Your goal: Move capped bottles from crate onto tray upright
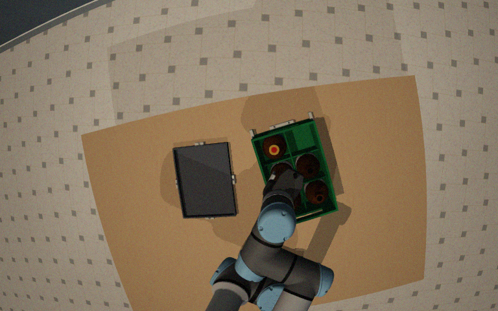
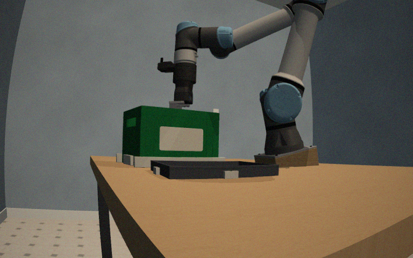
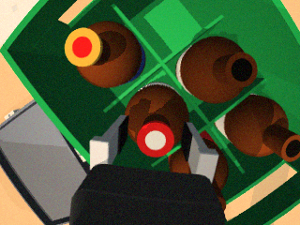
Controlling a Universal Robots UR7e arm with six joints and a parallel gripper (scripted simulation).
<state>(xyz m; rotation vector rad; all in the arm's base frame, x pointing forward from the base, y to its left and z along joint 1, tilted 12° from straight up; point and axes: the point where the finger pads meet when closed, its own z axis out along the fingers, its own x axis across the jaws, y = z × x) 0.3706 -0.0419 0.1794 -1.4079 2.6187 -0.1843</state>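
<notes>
My hand is 70 mm above the red-capped bottle. From my hand the other things lie so: dark grey tray: 10 mm behind, 260 mm to the left, 140 mm below; then green crate: 10 mm ahead, 40 mm to the right, 70 mm below; then open bottle: 80 mm behind, 20 mm to the right, 70 mm below.
</notes>
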